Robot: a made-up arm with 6 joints.
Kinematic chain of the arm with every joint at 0, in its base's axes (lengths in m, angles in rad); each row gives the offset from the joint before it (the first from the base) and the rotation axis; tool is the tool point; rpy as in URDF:
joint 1: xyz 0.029 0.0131 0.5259 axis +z
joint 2: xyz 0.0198 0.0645 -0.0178 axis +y
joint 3: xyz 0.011 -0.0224 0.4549 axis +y
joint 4: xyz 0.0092 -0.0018 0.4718 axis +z
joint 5: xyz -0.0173 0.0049 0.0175 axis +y
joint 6: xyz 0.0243 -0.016 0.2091 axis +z
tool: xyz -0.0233 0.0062 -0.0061 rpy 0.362 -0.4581 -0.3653
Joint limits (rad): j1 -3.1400..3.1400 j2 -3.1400..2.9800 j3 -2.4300..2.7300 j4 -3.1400..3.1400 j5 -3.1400..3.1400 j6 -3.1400..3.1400
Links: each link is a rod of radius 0.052 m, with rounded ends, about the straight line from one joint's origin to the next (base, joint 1, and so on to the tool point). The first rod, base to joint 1, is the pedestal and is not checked.
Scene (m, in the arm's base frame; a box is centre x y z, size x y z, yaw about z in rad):
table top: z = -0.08
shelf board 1: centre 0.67 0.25 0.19 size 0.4 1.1 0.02 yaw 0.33
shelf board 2: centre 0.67 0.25 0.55 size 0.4 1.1 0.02 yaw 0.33
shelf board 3: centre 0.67 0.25 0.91 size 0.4 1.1 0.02 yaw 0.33
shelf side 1: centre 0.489 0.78 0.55 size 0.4 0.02 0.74 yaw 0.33
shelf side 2: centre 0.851 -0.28 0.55 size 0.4 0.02 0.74 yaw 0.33
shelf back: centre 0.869 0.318 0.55 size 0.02 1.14 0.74 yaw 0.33
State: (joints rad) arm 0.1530 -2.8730 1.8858 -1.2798 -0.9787 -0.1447
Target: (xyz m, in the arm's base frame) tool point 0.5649 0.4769 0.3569
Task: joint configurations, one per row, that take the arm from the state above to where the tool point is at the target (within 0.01 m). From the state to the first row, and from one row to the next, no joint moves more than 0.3 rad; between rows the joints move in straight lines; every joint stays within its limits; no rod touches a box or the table.
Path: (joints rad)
1: -0.1138 -2.9175 1.9466 -1.3427 -1.1119 -0.1450
2: -0.3806 -2.9620 2.0074 -1.4057 -1.2450 -0.1453
3: -0.6474 -3.0065 2.0681 -1.4686 -1.3782 -0.1456
4: -0.9142 -3.0510 2.1289 -1.5315 -1.5114 -0.1459
5: -1.1809 -3.0955 2.1897 -1.5944 -1.6445 -0.1462
6: -1.4477 -3.1400 2.2505 -1.6574 -1.7777 -0.1465
7: -1.6599 -3.0124 2.0765 -1.5614 -1.5740 -0.1461
8: -1.8721 -2.8848 1.9025 -1.4655 -1.3702 -0.1458
9: -2.0843 -2.7573 1.7285 -1.3695 -1.1665 -0.1454

